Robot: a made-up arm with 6 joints. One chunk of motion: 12 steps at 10 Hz.
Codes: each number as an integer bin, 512 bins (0 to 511) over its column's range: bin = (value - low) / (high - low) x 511, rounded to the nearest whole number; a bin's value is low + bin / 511 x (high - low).
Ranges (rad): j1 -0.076..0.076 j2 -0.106..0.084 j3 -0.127..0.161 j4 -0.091..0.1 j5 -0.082..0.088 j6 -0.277..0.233
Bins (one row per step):
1: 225 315 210 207 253 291
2: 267 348 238 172 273 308
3: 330 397 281 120 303 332
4: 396 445 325 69 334 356
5: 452 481 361 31 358 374
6: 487 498 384 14 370 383
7: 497 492 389 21 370 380
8: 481 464 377 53 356 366
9: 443 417 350 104 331 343
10: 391 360 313 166 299 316
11: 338 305 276 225 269 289
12: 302 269 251 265 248 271
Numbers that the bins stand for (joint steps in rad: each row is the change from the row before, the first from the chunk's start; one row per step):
1: -0.00907 0.01112 -0.00864 -0.01363 0.00217 0.01343
2: 0.00342 0.02339 0.00714 -0.02671 0.00882 0.03040
3: 0.02216 0.04161 0.03137 -0.04615 0.01880 0.05435
4: 0.04179 0.05946 0.05617 -0.06521 0.02912 0.07830
5: 0.05845 0.07285 0.07646 -0.07941 0.03710 0.09627
6: 0.06886 0.07917 0.08942 -0.08577 0.04109 0.10525
7: 0.07184 0.07694 0.09224 -0.08315 0.04109 0.10226
8: 0.06708 0.06652 0.08548 -0.07119 0.03643 0.08828
9: 0.05577 0.04905 0.07026 -0.05213 0.02812 0.06533
10: 0.04031 0.02786 0.04941 -0.02895 0.01747 0.03838
11: 0.02454 0.00741 0.02855 -0.00690 0.00749 0.01143
12: 0.01383 -0.00598 0.01446 0.00805 0.00050 -0.00653

